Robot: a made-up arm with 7 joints.
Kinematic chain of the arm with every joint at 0, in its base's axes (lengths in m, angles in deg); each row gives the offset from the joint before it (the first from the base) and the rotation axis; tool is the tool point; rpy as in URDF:
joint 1: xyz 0 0 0.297 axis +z
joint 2: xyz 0 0 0 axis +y
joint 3: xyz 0 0 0.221 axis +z
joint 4: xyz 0.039 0 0 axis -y
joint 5: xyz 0.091 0 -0.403 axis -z
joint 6: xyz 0 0 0 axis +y
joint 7: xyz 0.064 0 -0.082 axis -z
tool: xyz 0 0 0 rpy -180 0 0
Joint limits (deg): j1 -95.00..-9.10 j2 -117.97..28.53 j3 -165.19..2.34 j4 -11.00..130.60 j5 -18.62..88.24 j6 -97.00..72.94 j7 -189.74..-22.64
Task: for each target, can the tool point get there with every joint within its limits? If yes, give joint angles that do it. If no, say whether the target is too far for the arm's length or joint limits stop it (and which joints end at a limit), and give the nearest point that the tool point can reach.
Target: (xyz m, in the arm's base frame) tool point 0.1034 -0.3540 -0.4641
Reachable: no: too far | nearest point 0.0087 -0.2310 -0.2540 | short by 0.261 m
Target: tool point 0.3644 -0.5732 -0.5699
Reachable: no: too far | nearest point 0.0801 -0.2682 -0.1870 | short by 0.566 m
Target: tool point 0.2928 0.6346 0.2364
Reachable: no: joint limits stop it (at a limit: joint 1, joint 2, joint 3, joint 4, joint 5, joint 6) | nearest point 0.1346 0.6902 0.3208 | short by 0.188 m
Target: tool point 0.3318 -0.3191 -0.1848
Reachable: no: joint limits stop it (at a limit: joint 1, joint 2) | nearest point 0.1982 -0.2322 -0.0941 | short by 0.183 m
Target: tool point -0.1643 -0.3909 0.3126
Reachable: yes | joints -86.96 -9.09 -14.36 36.81 59.85 -32.87 -134.62
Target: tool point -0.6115 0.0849 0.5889
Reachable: yes | joints -36.02 -38.55 -118.74 119.86 59.47 -17.69 -167.36
